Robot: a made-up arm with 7 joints.
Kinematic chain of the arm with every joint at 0, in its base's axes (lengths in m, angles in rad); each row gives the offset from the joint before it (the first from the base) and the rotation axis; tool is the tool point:
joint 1: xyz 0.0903 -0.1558 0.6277 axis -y
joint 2: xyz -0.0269 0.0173 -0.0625 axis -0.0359 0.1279 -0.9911
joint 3: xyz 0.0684 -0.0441 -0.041 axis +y
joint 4: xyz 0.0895 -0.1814 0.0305 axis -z
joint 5: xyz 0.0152 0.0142 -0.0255 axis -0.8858 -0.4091 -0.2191
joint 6: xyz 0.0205 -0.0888 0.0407 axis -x
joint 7: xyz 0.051 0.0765 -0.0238 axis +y
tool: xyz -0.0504 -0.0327 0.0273
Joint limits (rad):
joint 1: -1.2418..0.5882
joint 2: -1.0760..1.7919
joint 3: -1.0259..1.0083
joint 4: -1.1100..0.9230
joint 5: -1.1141..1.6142
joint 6: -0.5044..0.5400
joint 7: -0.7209..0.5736
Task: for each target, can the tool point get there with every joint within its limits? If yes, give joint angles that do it. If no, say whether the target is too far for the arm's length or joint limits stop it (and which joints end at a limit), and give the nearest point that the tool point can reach.
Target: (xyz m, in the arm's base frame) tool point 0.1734 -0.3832 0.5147
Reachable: yes | joints -0.2102 0.2050 0.3827 0.2262 1.1107 -0.2480 -0.5524
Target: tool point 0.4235 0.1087 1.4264
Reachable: no: too far | nearest point 0.3161 -0.0925 0.8487 | short by 0.621 m
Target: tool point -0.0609 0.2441 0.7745
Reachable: no: joint limits stop it (at a limit: joint 2, joint 3, joint 4, joint 6, joint 7) | nearest point -0.0575 -0.0971 0.7712 | short by 0.341 m
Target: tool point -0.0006 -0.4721 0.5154
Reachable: yes | joints 0.0344 0.9867 0.3391 -0.4954 -0.2971 -0.1688 0.3968
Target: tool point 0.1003 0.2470 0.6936
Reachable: no: joint limits stop it (at a limit: joint 1, joint 2, joint 5, joint 6, joint 7) | nearest point 0.2675 -0.0168 0.7238 | short by 0.314 m
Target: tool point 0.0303 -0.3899 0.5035
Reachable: yes | joints 0.3024 0.9461 0.6786 -0.4758 1.1527 -0.3759 -0.3585
